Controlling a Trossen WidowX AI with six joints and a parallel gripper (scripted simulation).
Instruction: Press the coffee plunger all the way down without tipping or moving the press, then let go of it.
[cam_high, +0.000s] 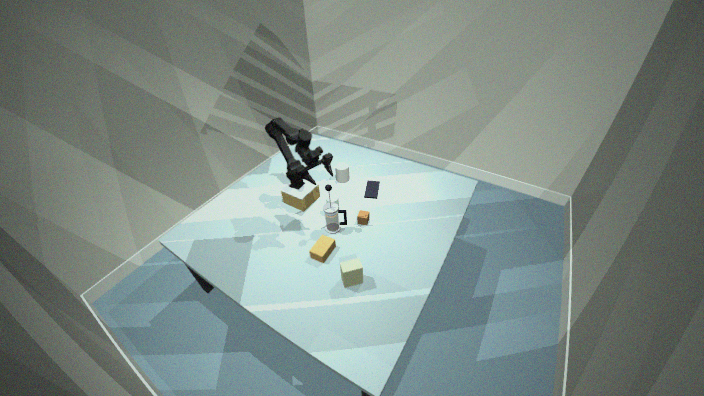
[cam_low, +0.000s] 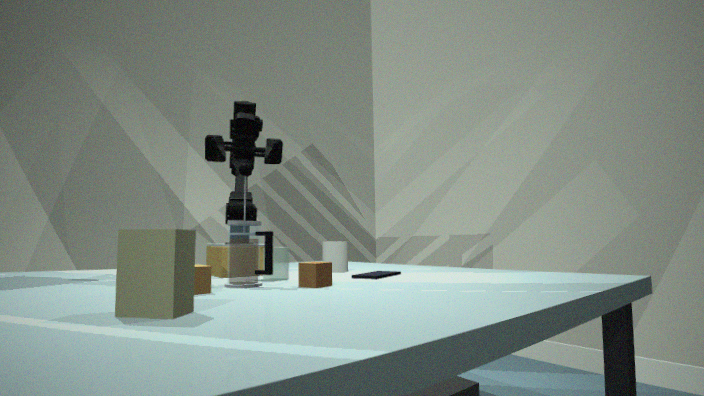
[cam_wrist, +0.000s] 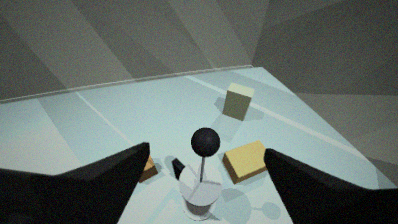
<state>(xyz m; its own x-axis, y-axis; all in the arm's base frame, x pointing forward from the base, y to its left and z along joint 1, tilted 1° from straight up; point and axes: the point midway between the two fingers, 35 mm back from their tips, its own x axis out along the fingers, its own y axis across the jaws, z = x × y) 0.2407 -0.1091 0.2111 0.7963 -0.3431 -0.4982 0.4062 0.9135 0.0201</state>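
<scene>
The glass coffee press is 4 cm ahead of my gripper tip and 16 cm below it. Round my gripper tip: pale yellow block (25 cm ahead, 25 cm to the right, 23 cm below); small orange cube (14 cm ahead, 9 cm to the left, 26 cm below).
</scene>
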